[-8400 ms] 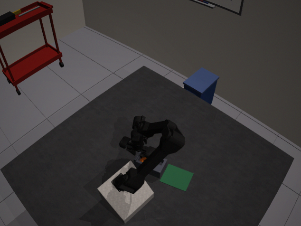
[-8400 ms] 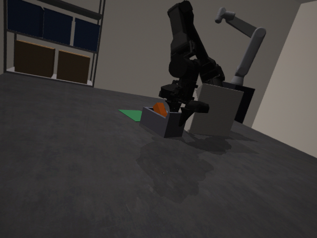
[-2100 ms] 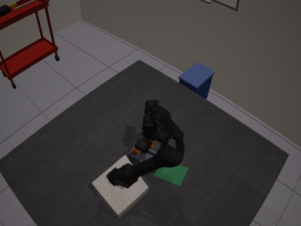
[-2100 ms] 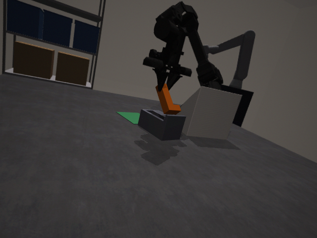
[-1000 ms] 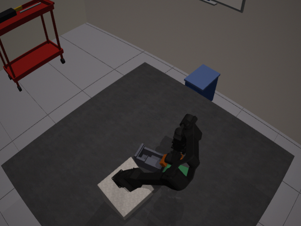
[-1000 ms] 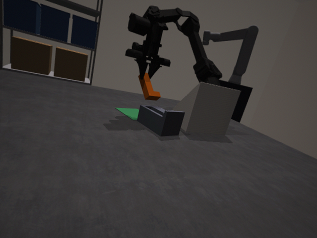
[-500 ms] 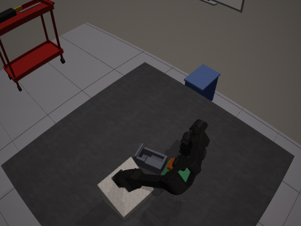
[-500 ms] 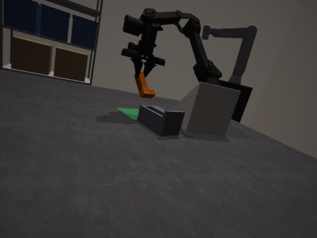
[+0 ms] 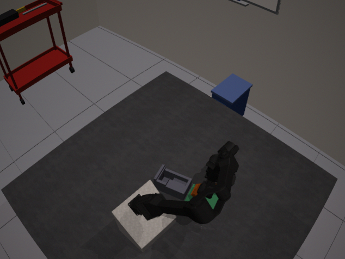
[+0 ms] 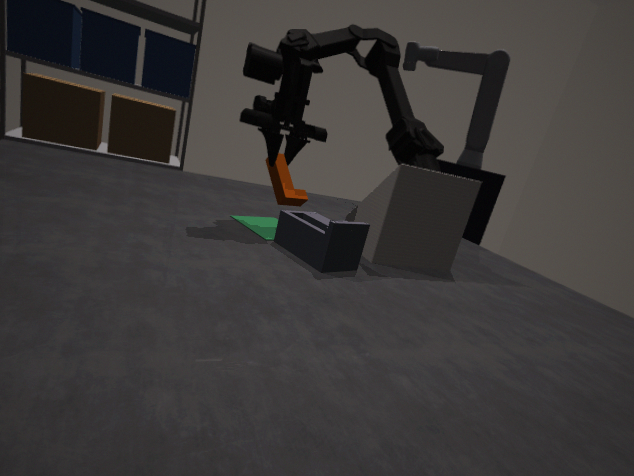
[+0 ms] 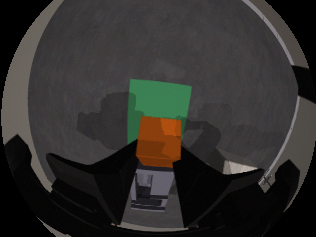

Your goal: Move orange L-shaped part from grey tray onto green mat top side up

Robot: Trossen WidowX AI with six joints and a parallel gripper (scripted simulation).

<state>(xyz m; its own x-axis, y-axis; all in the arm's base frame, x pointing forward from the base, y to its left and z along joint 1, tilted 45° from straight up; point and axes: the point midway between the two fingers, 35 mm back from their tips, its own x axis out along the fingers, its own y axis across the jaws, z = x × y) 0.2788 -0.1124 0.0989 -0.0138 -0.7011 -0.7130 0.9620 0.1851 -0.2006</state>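
Right now the green mat is 140 mm below my gripper tip, 20 mm to the left of it and 10 mm behind it. Round my gripper tip: orange L-shaped part (30 mm to the left, 30 mm below, 20 mm behind).
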